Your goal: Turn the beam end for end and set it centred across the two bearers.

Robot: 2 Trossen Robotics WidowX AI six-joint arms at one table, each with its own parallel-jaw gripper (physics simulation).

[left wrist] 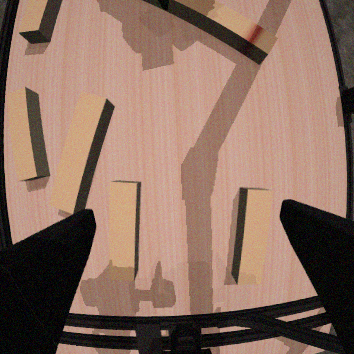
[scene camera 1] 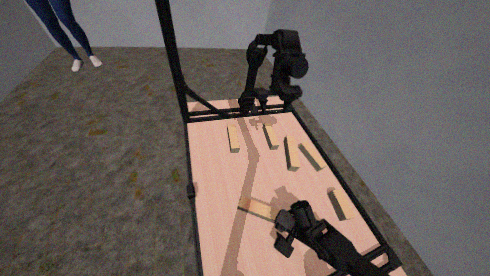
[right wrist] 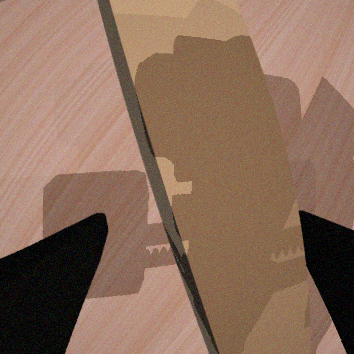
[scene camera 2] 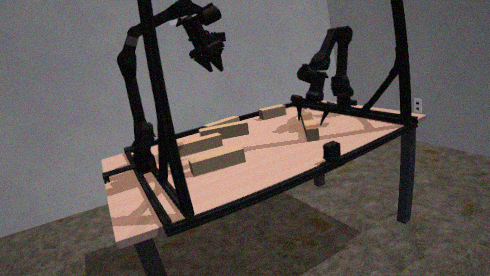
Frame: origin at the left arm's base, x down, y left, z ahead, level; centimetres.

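Seen in the pictures: left gripper, fingertip midpoint: [left wrist: 188, 214] [scene camera 1: 274, 113] [scene camera 2: 216, 71]; right gripper, fingertip midpoint: [left wrist: 182, 1] [right wrist: 201, 222]; left arm's base, origin of the base link: [left wrist: 184, 335] [scene camera 1: 243, 111] [scene camera 2: 146, 170]; right arm's base, origin of the base link: [scene camera 2: 344, 108].
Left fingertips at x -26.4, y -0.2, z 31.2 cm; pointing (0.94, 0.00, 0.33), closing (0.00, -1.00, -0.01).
Note:
Offsets run from my left fingertips to a thing's top centre.
The long wooden beam {dy -4.3, dx +23.9, dz +33.4 cm} [scene camera 1: 257, 207] [scene camera 2: 312, 133] [left wrist: 227, 19] [right wrist: 220, 125] lies flat and slanted on the table. Its red band shows near one end in the left wrist view; the other end is hidden. My right gripper [scene camera 1: 283, 234] [scene camera 2: 311, 121] [right wrist: 201, 222] is open, low over the beam, one finger on each side of it. Two roughly parallel blocks, apparently the bearers, stand apart near the left arm: one {dy -12.4, dx +23.9, dz -10.4 cm} [scene camera 1: 233, 139] [scene camera 2: 217, 161] [left wrist: 254, 235] and another {dy +9.8, dx +23.9, dz -8.0 cm} [scene camera 1: 270, 137] [scene camera 2: 200, 144] [left wrist: 123, 225]. My left gripper [scene camera 2: 215, 69] [left wrist: 188, 214] is open and empty, high above the table.
Three other blocks lie to one side: a longer one {dy +16.6, dx +23.3, dz +5.8 cm} [scene camera 1: 291, 154] [scene camera 2: 225, 130] [left wrist: 80, 152], a slanted one {dy +28.2, dx +23.9, dz +10.2 cm} [scene camera 1: 311, 156] [left wrist: 22, 135], and one {dy +27.0, dx +23.6, dz +37.0 cm} [scene camera 1: 342, 204] [scene camera 2: 272, 112] near the table's far edge. Black frame rails and posts [scene camera 2: 162, 110] border the table.

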